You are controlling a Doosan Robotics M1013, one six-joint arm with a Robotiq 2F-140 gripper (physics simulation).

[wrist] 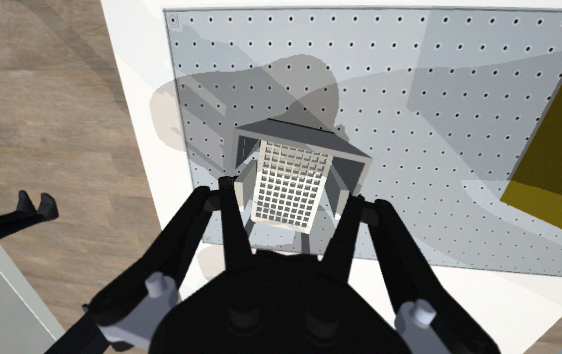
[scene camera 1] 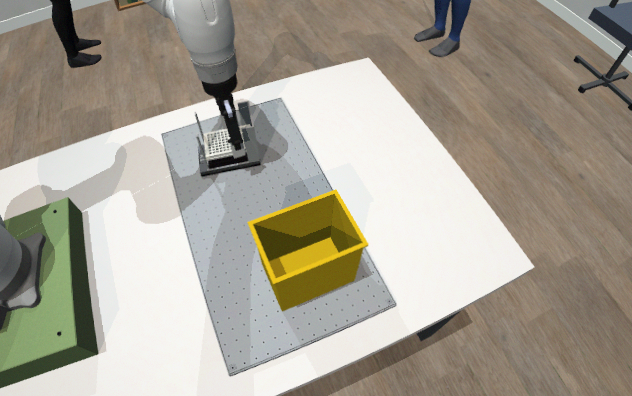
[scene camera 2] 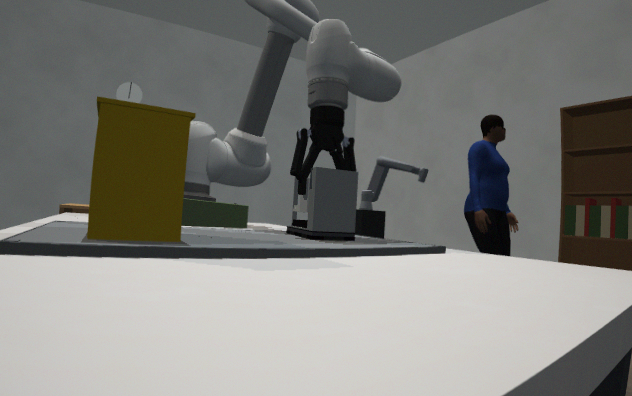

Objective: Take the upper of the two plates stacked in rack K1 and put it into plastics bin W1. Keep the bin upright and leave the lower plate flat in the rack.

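Frame: origin at the arm's base, x back, y left, z down, level; centimetres.
Seen in the pictures: gripper, fingertip midpoint: [wrist: 291, 173] [scene camera 1: 234, 142]; arm's base, link origin: [scene camera 1: 7, 277] [scene camera 2: 186, 199].
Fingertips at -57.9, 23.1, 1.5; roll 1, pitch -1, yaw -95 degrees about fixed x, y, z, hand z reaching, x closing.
Pixels of each thing's top centre, then the offset from my fingertips to it, as dx, dy, dz. Level surfaces: height alone.
- upper plate, top centre: [wrist: 288, 187] [scene camera 1: 228, 139] +1.3, +0.1, -1.5
- rack K1, top centre: [wrist: 280, 235] [scene camera 2: 322, 172] [scene camera 1: 219, 119] +2.3, +0.2, -8.9
- Plastics bin W1, top centre: [scene camera 2: 142, 119] [scene camera 1: 307, 233] -8.0, -37.4, -12.7
- white table, surface height: dz +6.6
The upper plate [scene camera 1: 217, 143] [wrist: 290, 185], a pale plate with a grid of small wells, is level between the fingers of my gripper [scene camera 1: 235, 141] [wrist: 291, 173]. The gripper is shut on it, fingers pointing down. The plate is slightly raised, still between the walls of rack K1 [scene camera 1: 255, 162] [scene camera 2: 332, 200] [wrist: 300, 134]. A dark gap shows under it in scene camera 1. The lower plate cannot be made out. In scene camera 2 the rack's grey wall hides the plate and one fingertip. Plastics bin W1 [scene camera 1: 320, 277] [scene camera 2: 140, 175] [wrist: 537, 170], yellow and open-topped, stands upright.
Rack and bin stand on a grey perforated board [scene camera 1: 240, 320] [scene camera 2: 240, 250] [wrist: 400, 115] on a white table [scene camera 1: 425, 200] [scene camera 2: 250, 325]. The green arm base [scene camera 1: 50, 280] [scene camera 2: 220, 214] is beside the board. Two people stand beyond the table in scene camera 1.
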